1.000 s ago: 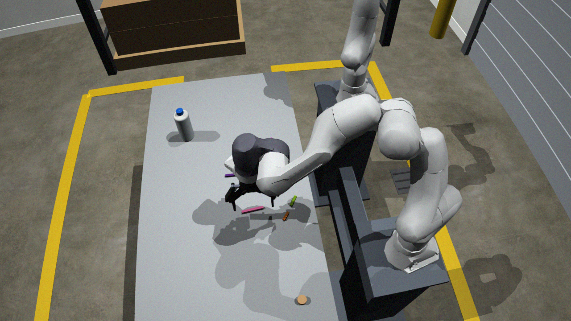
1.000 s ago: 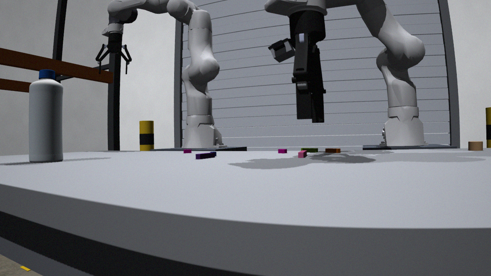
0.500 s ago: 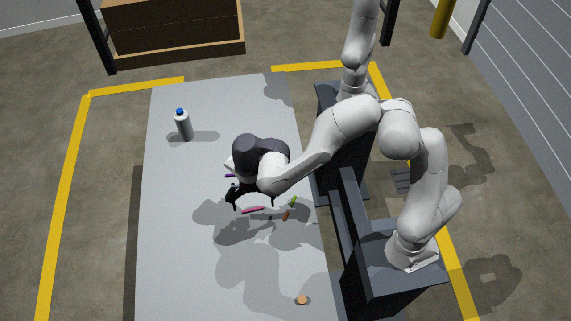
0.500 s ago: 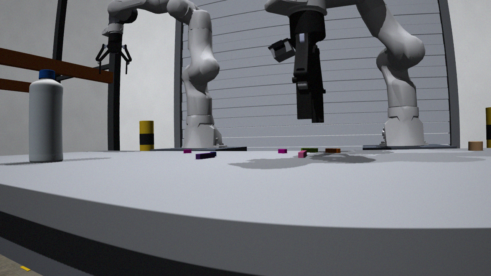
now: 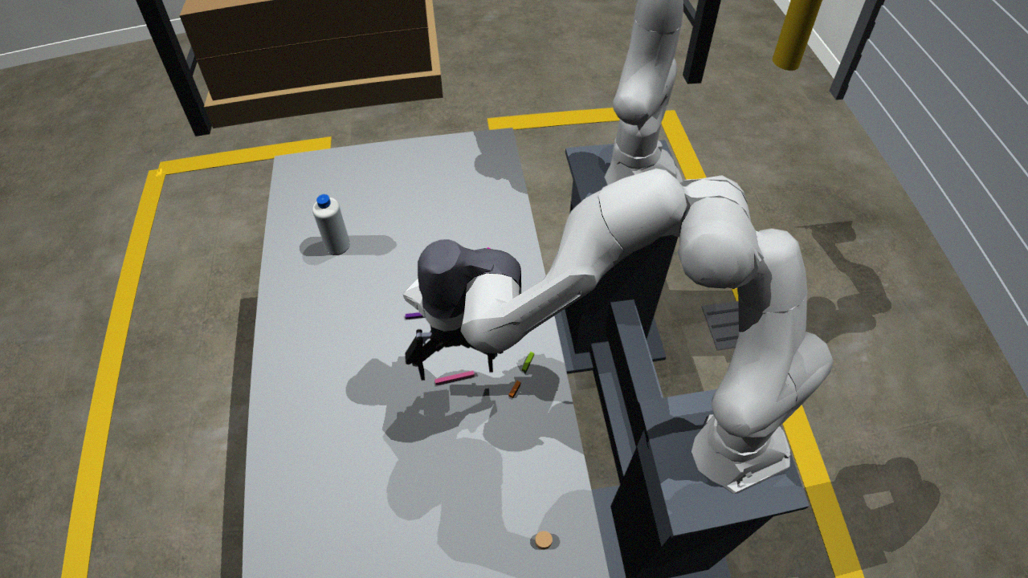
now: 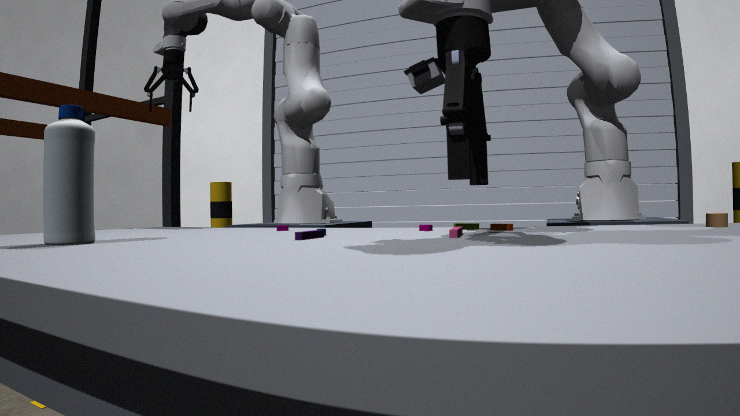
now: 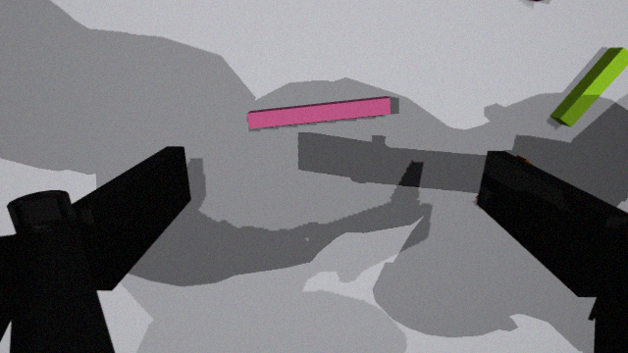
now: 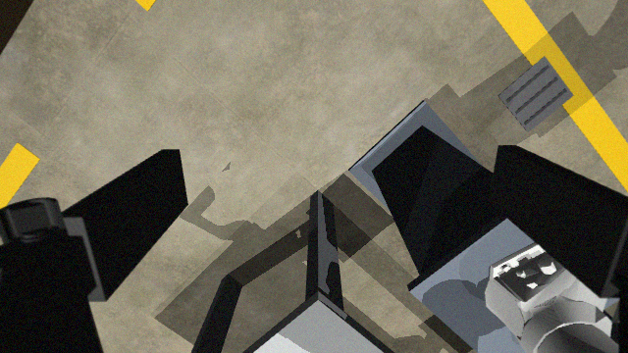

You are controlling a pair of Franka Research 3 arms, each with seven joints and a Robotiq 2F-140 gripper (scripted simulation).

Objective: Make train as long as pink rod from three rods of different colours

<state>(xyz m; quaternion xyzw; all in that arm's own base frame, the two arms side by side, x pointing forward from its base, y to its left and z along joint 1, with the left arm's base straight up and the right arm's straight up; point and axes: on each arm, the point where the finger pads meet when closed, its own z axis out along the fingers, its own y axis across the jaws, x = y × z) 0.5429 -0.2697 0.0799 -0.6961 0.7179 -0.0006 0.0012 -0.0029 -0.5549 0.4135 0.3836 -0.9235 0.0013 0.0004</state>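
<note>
Right now my left hand is 22 cm to the left of the blue rod, 7 cm above it and 1 cm short of it. Also, from my left hand: lime rod: 16 cm behind, 7 cm below, 4 cm to the right; then orange rod: 12 cm behind, 7 cm below, 3 cm to the left; then pink rod: 7 cm below, 2 cm to the right, 1 cm ahead.
</note>
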